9 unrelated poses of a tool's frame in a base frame.
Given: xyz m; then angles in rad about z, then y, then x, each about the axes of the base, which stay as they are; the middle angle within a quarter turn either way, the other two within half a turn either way.
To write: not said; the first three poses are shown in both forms.
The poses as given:
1: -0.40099, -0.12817, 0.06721, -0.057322, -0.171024, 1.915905
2: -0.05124, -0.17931, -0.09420, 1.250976, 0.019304, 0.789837
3: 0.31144, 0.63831, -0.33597, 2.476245, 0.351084, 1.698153
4: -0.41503, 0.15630, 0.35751, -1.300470, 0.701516, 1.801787
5: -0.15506, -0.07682, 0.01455, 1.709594, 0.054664, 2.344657
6: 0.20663, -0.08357, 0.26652, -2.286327, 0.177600, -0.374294
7: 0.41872, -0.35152, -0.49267, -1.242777, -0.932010, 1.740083
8: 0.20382, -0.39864, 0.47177, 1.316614, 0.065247, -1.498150
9: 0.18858, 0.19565, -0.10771, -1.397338, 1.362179, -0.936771
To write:
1: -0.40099, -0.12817, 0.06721, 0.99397, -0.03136, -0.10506, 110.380
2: -0.05124, -0.17931, -0.09420, 0.47621, -0.32743, 0.81609, 83.498
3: 0.31144, 0.63831, -0.33597, 0.35182, -0.66353, 0.66026, 169.842
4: -0.41503, 0.15630, 0.35751, 0.58646, 0.79019, -0.17796, 102.316
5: -0.15506, -0.07682, 0.01455, 0.63047, -0.70804, 0.31810, 152.748
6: 0.20663, -0.08357, 0.26652, -0.16964, -0.14395, -0.97494, 133.984
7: 0.41872, -0.35152, -0.49267, 0.75145, 0.16814, -0.63801, 148.859
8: 0.20382, -0.39864, 0.47177, -0.65021, 0.54036, 0.53407, 107.321
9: 0.18858, 0.19565, -0.10771, -0.67190, 0.21824, -0.70775, 139.274
